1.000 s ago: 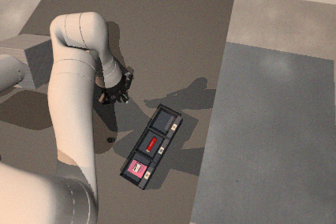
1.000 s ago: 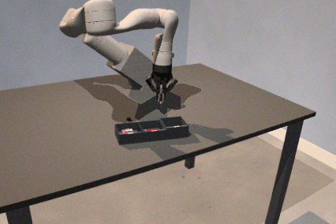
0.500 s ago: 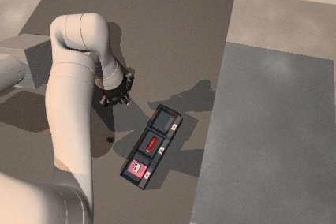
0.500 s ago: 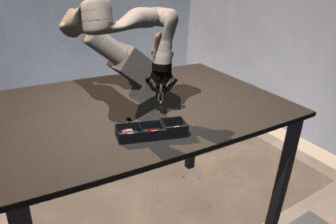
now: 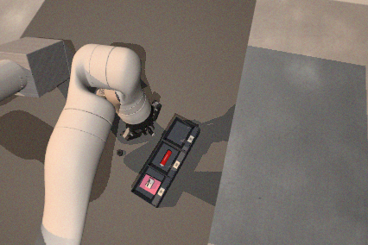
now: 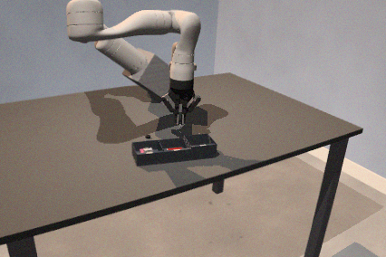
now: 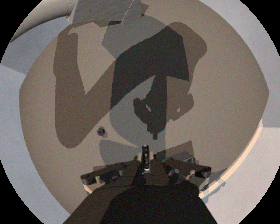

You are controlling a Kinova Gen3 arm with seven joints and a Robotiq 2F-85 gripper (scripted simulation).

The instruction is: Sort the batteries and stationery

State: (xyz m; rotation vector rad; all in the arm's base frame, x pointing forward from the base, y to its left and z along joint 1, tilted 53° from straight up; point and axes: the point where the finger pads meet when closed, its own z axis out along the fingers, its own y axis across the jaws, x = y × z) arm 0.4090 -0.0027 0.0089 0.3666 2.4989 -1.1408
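My gripper is now 7 cm short of the three joined bins, 7 cm above it and 6 cm to the left of it. The rest, counted from my hand: dark round thing: 8 cm to the right, 8 cm below, 8 cm behind; small white thing: 14 cm to the right, 6 cm below, 5 cm ahead; red battery: 7 cm below, 7 cm ahead, 5 cm to the right.
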